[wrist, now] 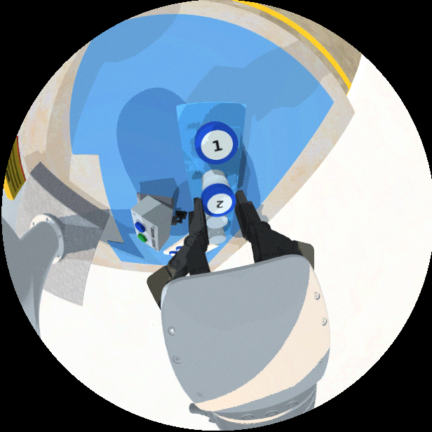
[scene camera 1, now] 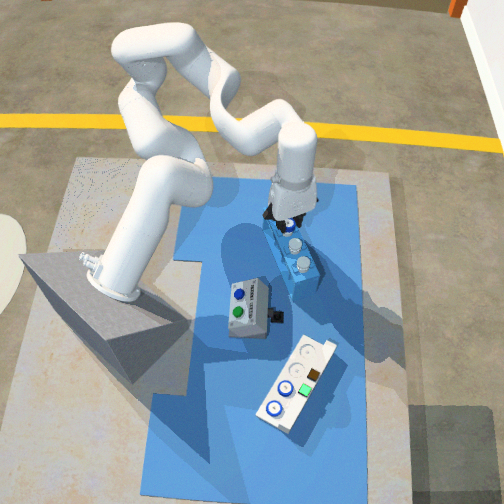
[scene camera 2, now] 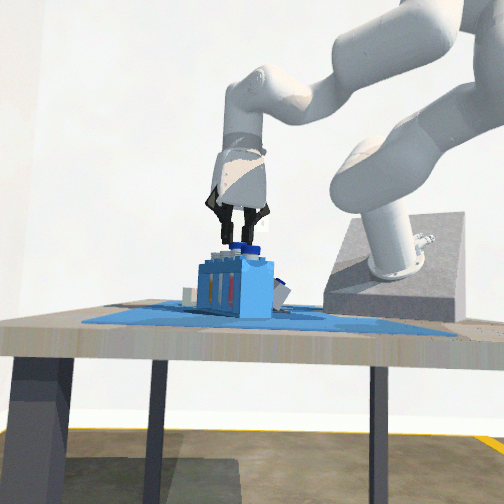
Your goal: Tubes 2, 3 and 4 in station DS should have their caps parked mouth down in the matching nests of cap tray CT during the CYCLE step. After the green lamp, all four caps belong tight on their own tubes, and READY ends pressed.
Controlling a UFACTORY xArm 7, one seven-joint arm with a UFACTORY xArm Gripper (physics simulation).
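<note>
My gripper [scene camera 1: 289,223] [scene camera 2: 237,239] [wrist: 218,203] is shut on the blue cap marked 2 [scene camera 1: 289,227] [scene camera 2: 236,245] [wrist: 218,201], over the second tube place of the blue rack [scene camera 1: 306,286] [scene camera 2: 257,287]. In scene camera 2 this cap sits slightly higher than cap 1 [scene camera 2: 251,250] [wrist: 216,142], which is on its tube; whether cap 2 touches its tube is unclear. Two tubes [scene camera 1: 295,245] [scene camera 1: 303,264] stand uncapped in the rack. The white cap tray [scene camera 1: 270,421] holds two blue-rimmed caps [scene camera 1: 285,388] [scene camera 1: 274,408]; its other two nests are empty. Their numbers are unreadable.
The grey control box [scene camera 1: 255,320] [wrist: 156,210] with a blue button [scene camera 1: 239,294] and a green button [scene camera 1: 238,311] stands beside the rack. A black fitting [scene camera 1: 276,316] juts from its side. The tray bears a bright green square [scene camera 1: 305,390] and a dark brown square [scene camera 1: 313,374].
</note>
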